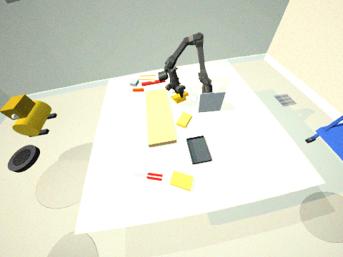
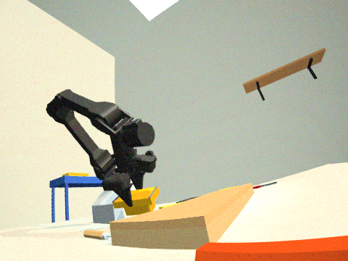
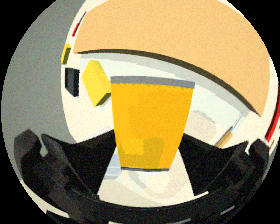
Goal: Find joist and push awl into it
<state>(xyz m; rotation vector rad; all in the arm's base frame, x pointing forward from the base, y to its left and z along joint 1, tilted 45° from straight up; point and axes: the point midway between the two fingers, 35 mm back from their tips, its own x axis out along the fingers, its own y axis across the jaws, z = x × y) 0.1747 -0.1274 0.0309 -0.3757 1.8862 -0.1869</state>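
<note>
The awl is 14 cm to the right of my gripper tip, 6 cm below it and 3 cm ahead of it. Round my gripper tip: yellow stud finder 2 cm below, 1 cm to the left, 1 cm behind; then red level 34 cm to the right, 19 cm ahead, 6 cm below; then dark tray 43 cm to the left, 6 cm below, 2 cm behind.
</note>
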